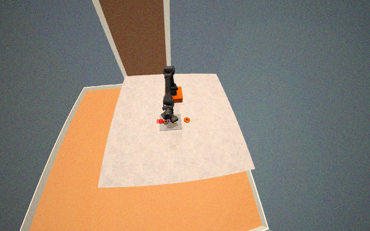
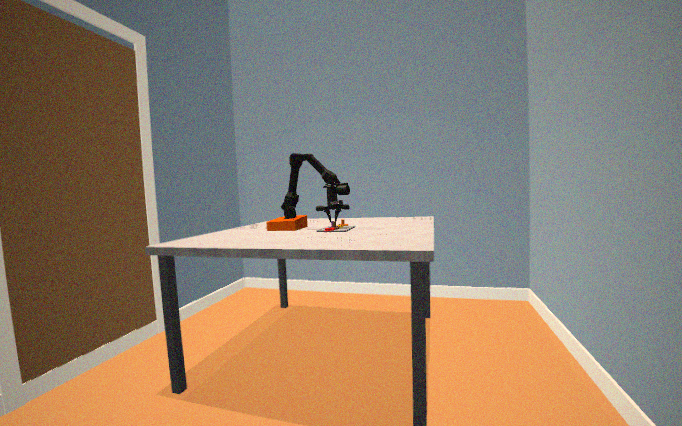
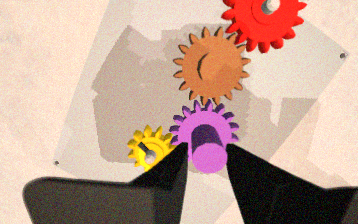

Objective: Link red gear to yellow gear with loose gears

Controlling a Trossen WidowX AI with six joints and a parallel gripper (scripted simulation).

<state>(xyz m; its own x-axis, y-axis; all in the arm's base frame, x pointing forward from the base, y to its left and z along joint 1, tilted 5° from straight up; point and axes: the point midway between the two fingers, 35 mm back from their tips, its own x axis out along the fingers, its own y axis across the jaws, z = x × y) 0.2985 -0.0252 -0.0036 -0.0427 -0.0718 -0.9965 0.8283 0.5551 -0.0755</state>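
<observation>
The purple gear lies 1 cm below my gripper tip. Also, from my gripper tip: yellow gear 2 cm ahead, 4 cm to the left, 2 cm below; then red gear 2 cm ahead, 9 cm to the right, 2 cm below; then brown gear 2 cm ahead, 4 cm to the right, 1 cm below.
</observation>
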